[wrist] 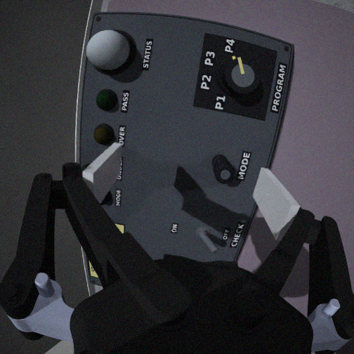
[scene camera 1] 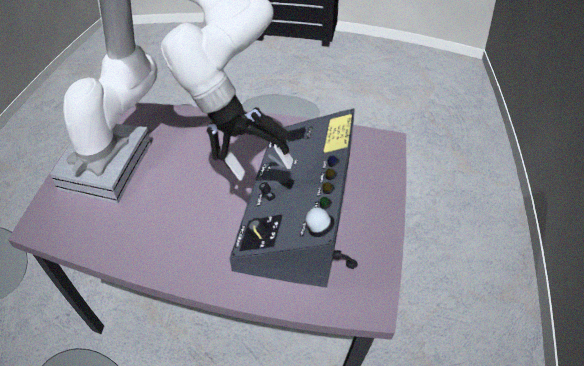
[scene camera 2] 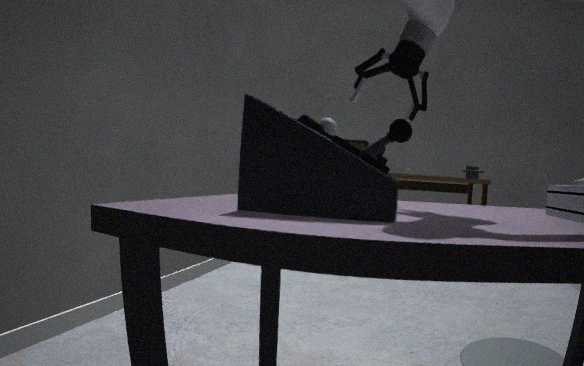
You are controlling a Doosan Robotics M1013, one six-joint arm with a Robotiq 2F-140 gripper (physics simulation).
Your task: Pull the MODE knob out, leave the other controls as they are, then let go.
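Seen in the pictures: gripper, fingertip midpoint: (scene camera 1: 265,170) (scene camera 2: 376,116); arm's base, link origin: (scene camera 1: 97,152).
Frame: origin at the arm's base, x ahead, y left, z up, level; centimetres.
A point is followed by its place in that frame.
The dark grey sloped control panel (scene camera 1: 295,212) @(x 72.2, y -3.5, z 5.5 cm) (scene camera 2: 310,172) @(x 64.7, y 33.9, z -1.3 cm) (wrist: 160,125) stands on the table. The small dark MODE knob (scene camera 1: 266,189) @(x 62.7, y 1.2, z 5.2 cm) (wrist: 225,173) stands beside its label, between the PROGRAM dial (scene camera 1: 254,225) @(x 64.3, y -10.1, z 4.6 cm) (wrist: 243,76) and the CHECK toggle (wrist: 207,240). How far the knob stands out is hard to tell. My gripper (scene camera 1: 259,161) @(x 63.2, y 0.0, z 13.2 cm) (scene camera 2: 383,106) @(x 63.2, y 0.0, z 13.2 cm) (wrist: 190,170) is wide open and empty, tilted above the panel. In the wrist view the knob shows between the pads, nearer the right one. The MODE knob cannot be made out in scene camera 2.
A black ball-ended lever (scene camera 2: 400,130) @(x 52.4, y 26.7, z 6.3 cm) rises from the panel below my fingers. A white STATUS dome (scene camera 1: 318,220) @(x 79.8, y -10.0, z 13.2 cm) (wrist: 108,49), several round lights and a yellow note (scene camera 1: 338,133) @(x 74.4, y 24.4, z 9.2 cm) are on the panel. The arm's base plinth (scene camera 1: 95,182) @(x 8.8, y -11.6, z -0.3 cm) stands on the pink table (scene camera 1: 175,245) @(x 42.1, y -16.5, z -8.0 cm).
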